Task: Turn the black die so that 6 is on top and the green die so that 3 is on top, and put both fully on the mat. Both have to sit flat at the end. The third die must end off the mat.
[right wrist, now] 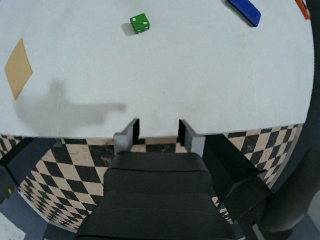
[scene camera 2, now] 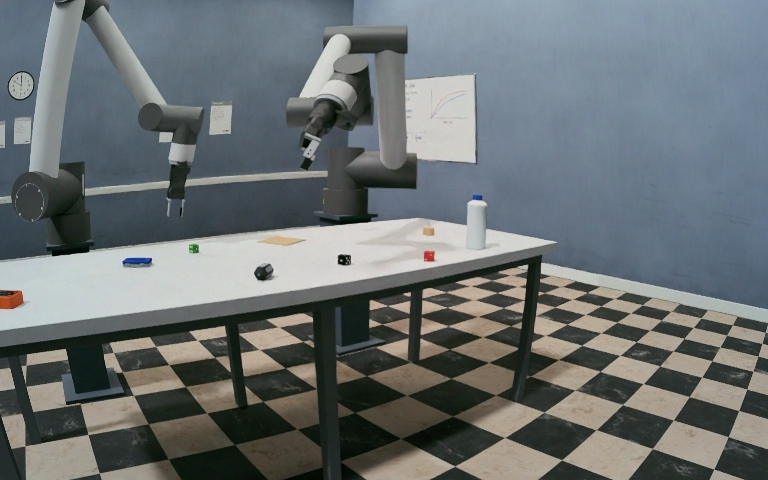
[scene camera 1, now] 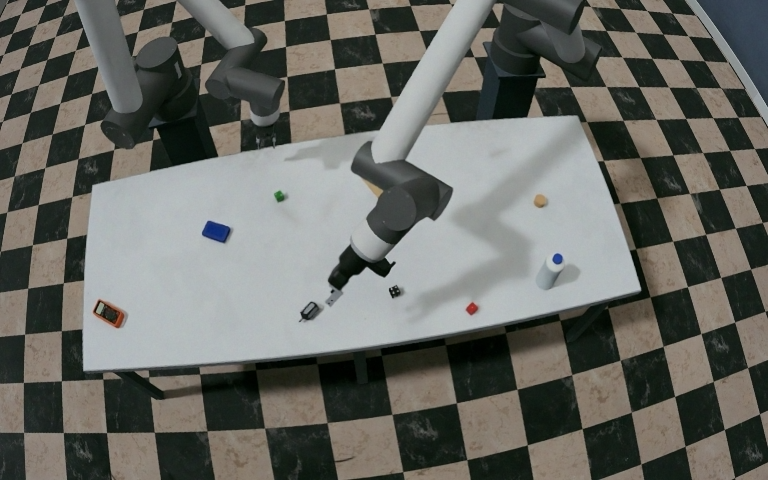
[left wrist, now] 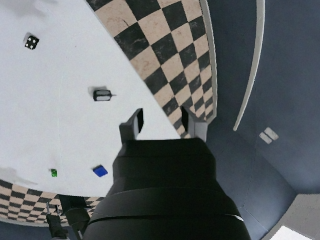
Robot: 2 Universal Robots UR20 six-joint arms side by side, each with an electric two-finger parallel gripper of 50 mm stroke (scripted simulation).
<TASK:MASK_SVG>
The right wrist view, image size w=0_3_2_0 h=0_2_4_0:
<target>my right gripper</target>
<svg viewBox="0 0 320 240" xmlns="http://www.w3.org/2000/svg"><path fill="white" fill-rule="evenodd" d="M73 240L237 240L229 221L222 217L212 200L212 176L202 160L205 137L202 134L197 134L185 119L179 119L178 136L182 146L185 147L188 153L134 152L131 149L136 144L140 135L140 118L134 118L122 132L116 132L113 135L115 157L103 176L103 197L91 214L83 219Z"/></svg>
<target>tan mat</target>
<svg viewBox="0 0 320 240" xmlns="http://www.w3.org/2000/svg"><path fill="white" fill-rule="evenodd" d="M22 38L15 46L4 67L15 100L33 74Z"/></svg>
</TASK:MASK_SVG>
